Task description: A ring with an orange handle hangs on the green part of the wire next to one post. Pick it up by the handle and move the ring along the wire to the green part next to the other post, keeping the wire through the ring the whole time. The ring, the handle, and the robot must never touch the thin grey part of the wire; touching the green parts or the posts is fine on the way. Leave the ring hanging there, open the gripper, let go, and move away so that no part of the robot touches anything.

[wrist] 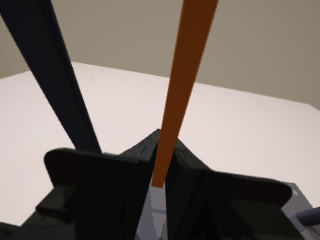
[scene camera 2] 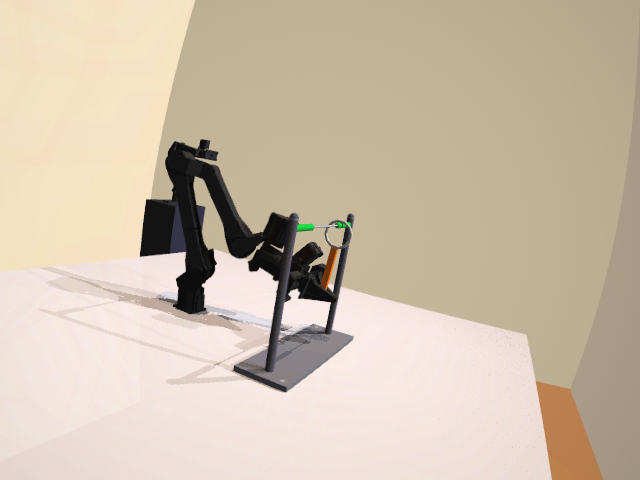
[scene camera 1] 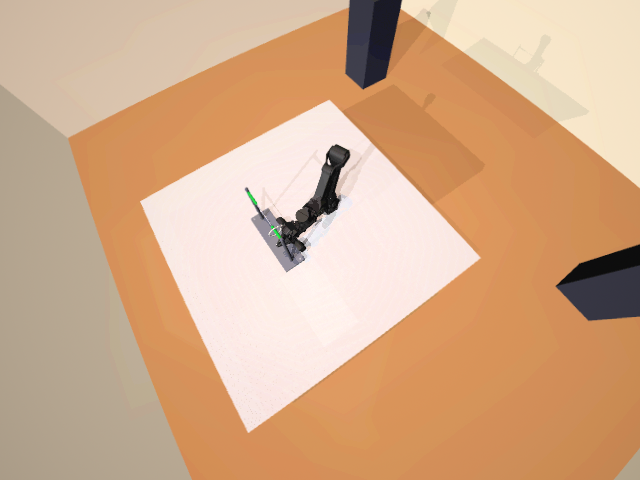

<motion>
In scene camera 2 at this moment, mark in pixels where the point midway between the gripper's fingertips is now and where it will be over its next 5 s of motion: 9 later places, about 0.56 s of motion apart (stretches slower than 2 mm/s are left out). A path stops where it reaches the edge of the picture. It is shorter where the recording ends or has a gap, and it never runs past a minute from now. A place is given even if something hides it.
My gripper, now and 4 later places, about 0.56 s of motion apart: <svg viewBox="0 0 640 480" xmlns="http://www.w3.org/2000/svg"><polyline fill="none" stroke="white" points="336,300 332,297 320,289 313,286 300,279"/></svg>
</motion>
